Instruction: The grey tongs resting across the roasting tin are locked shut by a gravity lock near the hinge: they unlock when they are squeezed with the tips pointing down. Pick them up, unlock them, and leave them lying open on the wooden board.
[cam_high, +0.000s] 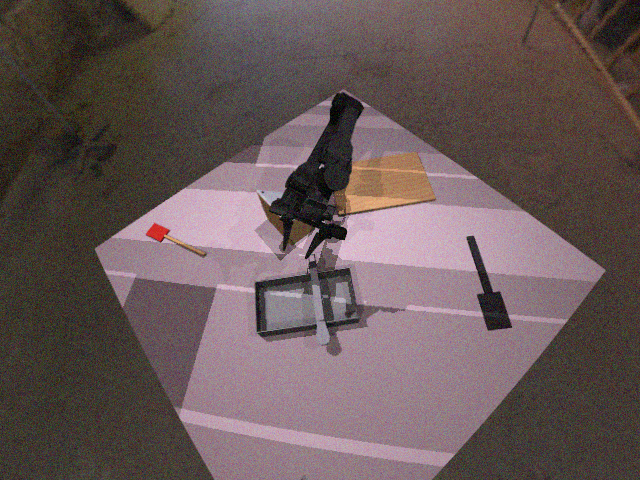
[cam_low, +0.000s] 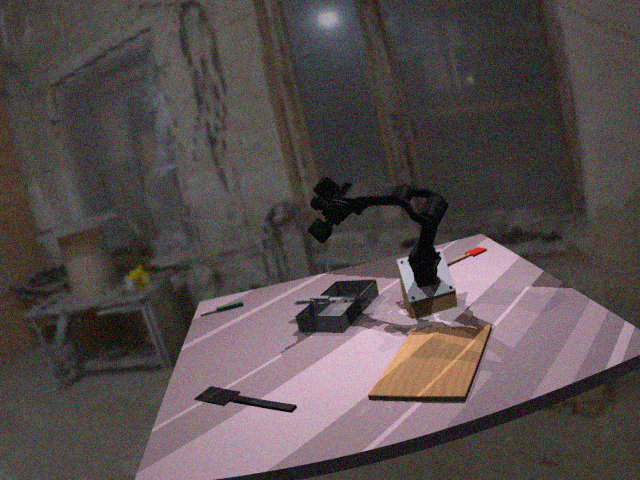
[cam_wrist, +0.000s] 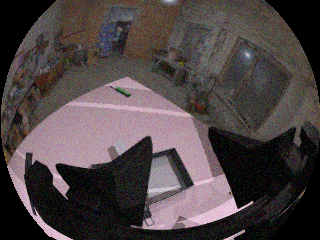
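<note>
Now: the roasting tin 290 mm below my gripper tip, 20 mm to the right of it and 10 mm ahead of it. Round my gripper tip: black spatula 470 mm to the left, 310 mm below, 310 mm ahead; wooden board 480 mm to the left, 310 mm below, 220 mm behind; red spatula 510 mm behind, 310 mm below, 290 mm to the right.
</note>
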